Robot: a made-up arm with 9 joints.
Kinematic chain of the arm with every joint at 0, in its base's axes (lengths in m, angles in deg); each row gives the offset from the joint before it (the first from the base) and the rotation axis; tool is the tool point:
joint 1: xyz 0 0 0.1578 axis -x
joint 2: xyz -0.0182 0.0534 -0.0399 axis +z
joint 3: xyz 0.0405 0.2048 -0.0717 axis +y
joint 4: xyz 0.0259 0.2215 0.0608 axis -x
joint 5: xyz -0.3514 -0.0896 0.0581 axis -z
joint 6: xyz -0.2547 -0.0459 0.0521 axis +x
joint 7: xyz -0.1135 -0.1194 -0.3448 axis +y
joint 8: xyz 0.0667 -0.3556 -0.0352 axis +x
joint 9: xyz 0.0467 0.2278 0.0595 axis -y
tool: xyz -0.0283 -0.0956 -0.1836
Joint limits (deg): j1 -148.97..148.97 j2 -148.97..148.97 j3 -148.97..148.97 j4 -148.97..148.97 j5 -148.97..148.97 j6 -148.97..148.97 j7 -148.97..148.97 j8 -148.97..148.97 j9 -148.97..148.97
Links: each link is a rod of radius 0.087 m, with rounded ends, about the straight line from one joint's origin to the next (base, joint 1, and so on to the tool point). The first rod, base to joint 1, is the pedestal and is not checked.
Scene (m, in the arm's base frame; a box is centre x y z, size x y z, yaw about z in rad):
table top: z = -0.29
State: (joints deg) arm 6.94 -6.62 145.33 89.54 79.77 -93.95 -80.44 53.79 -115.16
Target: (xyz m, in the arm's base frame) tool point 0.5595 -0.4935 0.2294
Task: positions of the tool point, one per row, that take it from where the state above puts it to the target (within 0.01 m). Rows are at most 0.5 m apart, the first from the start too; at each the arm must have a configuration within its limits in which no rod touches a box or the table.
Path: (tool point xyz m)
1: 0.6616 0.7832 0.9386
2: 0.6751 0.3190 1.0598
3: 0.6548 -0.1266 0.9414
4: 0.6113 -0.4250 0.6272
5: 0.5594 -0.4935 0.2293

